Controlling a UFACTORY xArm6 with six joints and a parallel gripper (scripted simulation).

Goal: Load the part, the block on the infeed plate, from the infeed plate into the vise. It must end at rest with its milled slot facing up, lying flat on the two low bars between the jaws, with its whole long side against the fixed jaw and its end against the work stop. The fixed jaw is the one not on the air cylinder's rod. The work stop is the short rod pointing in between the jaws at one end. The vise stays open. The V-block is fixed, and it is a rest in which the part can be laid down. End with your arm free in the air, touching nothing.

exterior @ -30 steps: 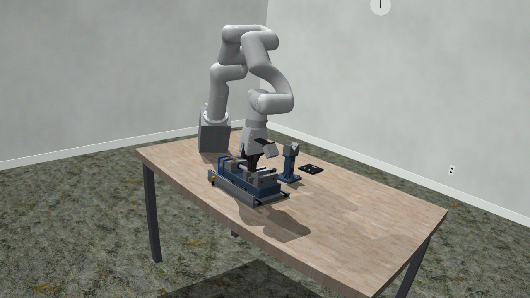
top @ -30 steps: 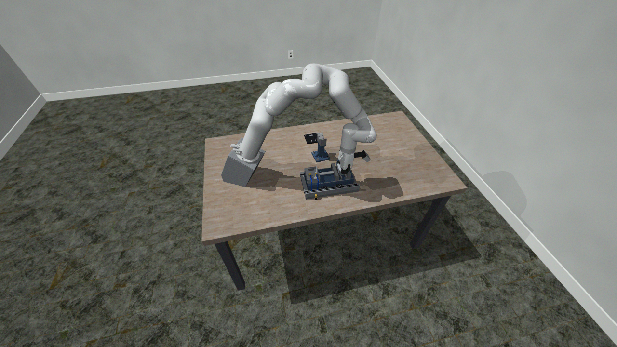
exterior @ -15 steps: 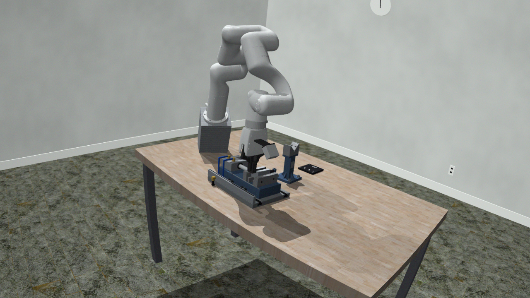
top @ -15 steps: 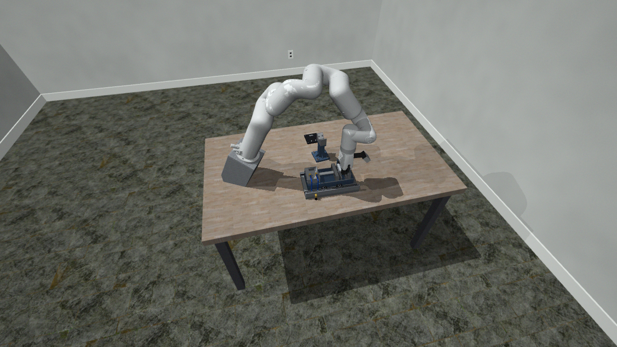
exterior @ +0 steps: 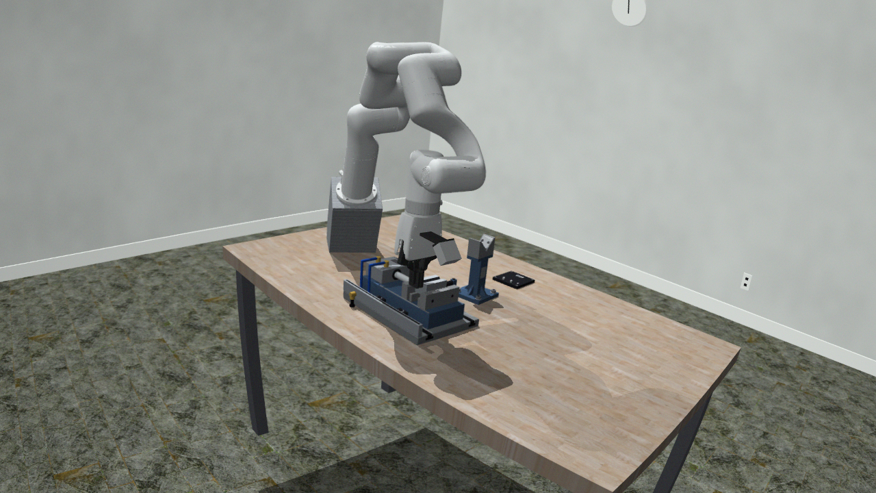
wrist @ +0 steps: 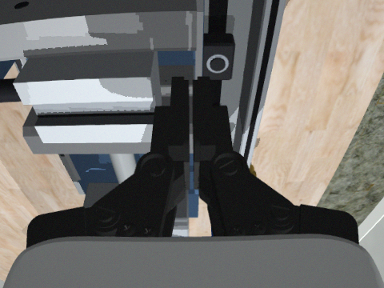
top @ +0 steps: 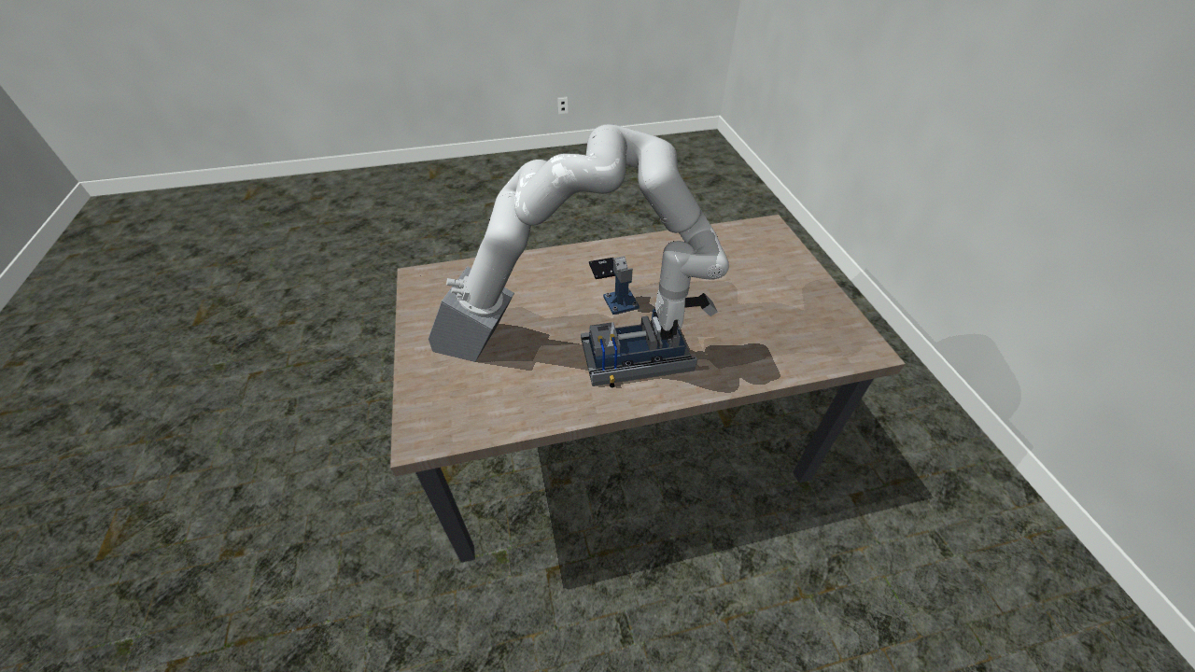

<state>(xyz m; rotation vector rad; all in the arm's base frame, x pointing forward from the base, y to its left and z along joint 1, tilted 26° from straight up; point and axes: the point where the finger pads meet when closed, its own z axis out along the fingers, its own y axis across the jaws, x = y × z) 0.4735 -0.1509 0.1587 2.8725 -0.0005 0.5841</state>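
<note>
My hand is 50 mm to the right of the grey block and 20 mm above it. From my hand the other things lie so: dark work stop rod 90 mm to the left, 30 mm below; then fixed jaw 30 mm ahead, 50 mm to the left, 40 mm below; then moving jaw 30 mm behind, 50 mm to the left, 40 mm below.
</note>
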